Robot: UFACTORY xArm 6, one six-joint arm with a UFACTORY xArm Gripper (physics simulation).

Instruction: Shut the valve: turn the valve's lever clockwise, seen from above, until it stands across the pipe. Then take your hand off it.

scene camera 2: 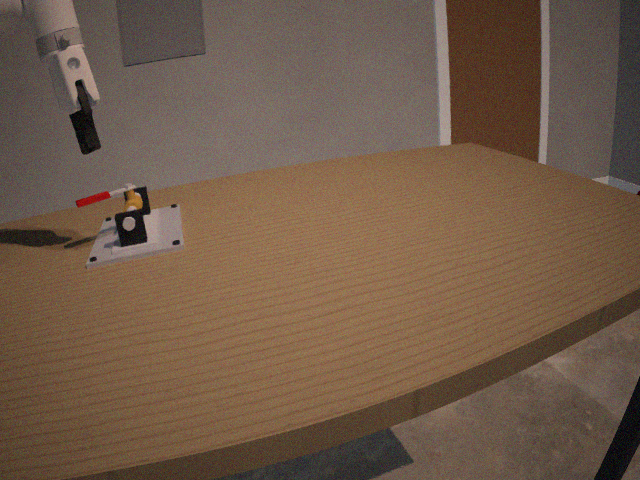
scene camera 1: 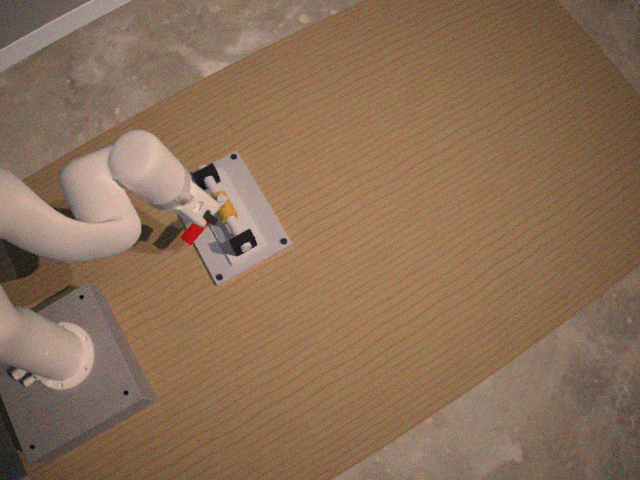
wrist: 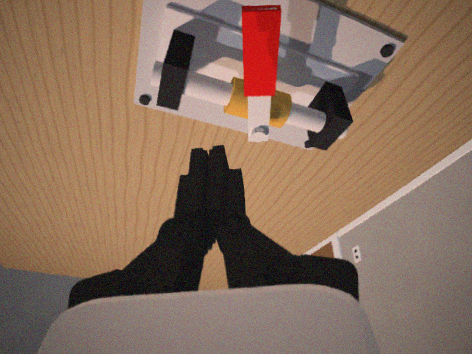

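Observation:
The valve's lever has a red handle [scene camera 1: 193,233] [scene camera 2: 93,199] [wrist: 261,52] and a white arm. It points out to one side of the white pipe [scene camera 1: 233,225] [scene camera 2: 128,223] [wrist: 206,90], near across it but slanted a little off square, its red end leaning toward the pipe's near end in scene camera 2. The yellow valve body [scene camera 1: 227,207] [scene camera 2: 133,200] [wrist: 237,100] sits mid-pipe. My gripper [scene camera 1: 210,217] [scene camera 2: 92,150] [wrist: 213,166] is shut and empty. It hangs well above the lever, not touching it. It hides part of the lever in scene camera 1.
Black brackets [scene camera 1: 242,241] [scene camera 2: 131,228] [wrist: 329,116] hold the pipe on a pale base plate [scene camera 1: 262,214] [scene camera 2: 173,223] [wrist: 150,30]. The plate lies on the wooden table [scene camera 1: 387,232] [scene camera 2: 361,284] [wrist: 90,150]. The grey robot base [scene camera 1: 105,356] stands at the lower left in scene camera 1.

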